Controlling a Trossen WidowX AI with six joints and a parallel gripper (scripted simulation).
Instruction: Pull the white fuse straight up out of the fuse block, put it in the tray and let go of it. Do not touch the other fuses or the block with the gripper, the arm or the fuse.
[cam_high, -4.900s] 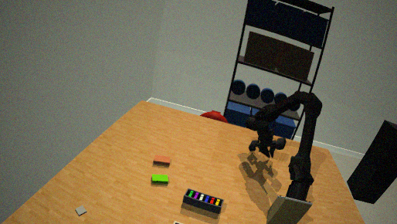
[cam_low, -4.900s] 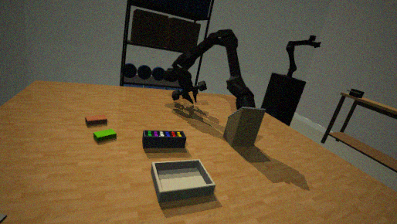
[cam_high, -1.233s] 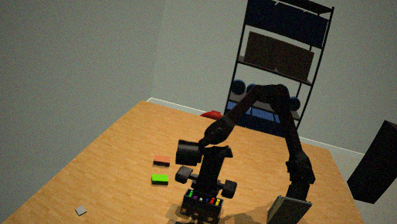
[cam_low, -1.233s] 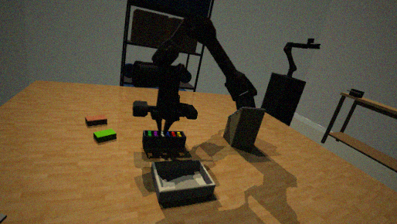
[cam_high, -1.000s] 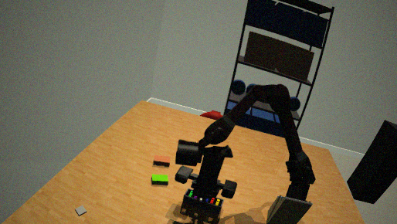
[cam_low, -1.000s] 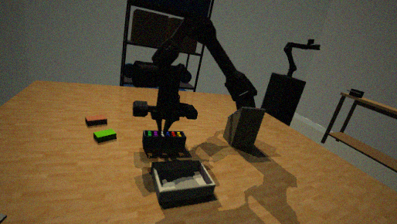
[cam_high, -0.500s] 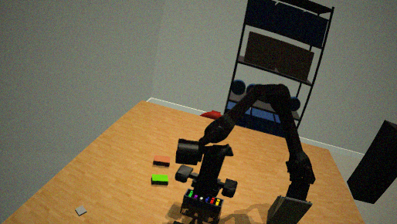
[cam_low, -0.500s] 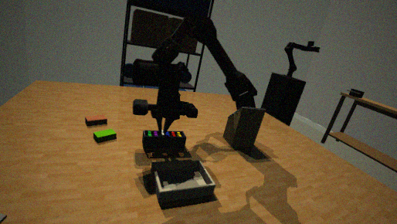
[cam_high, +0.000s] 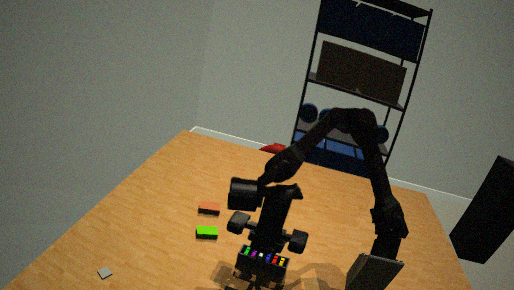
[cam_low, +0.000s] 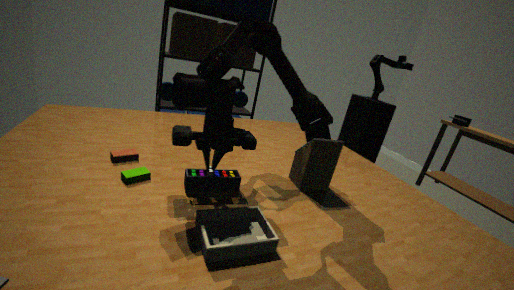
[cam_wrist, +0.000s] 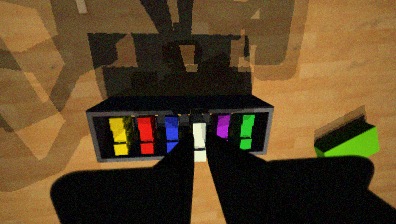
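My gripper tip is now 2 cm short of the purple fuse and 2 cm above it. From my gripper tip the other things lie so: grey tray 17 cm to the left, 4 cm below, 3 cm behind; then white fuse 1 cm below; then blue fuse 2 cm below, 2 cm behind.
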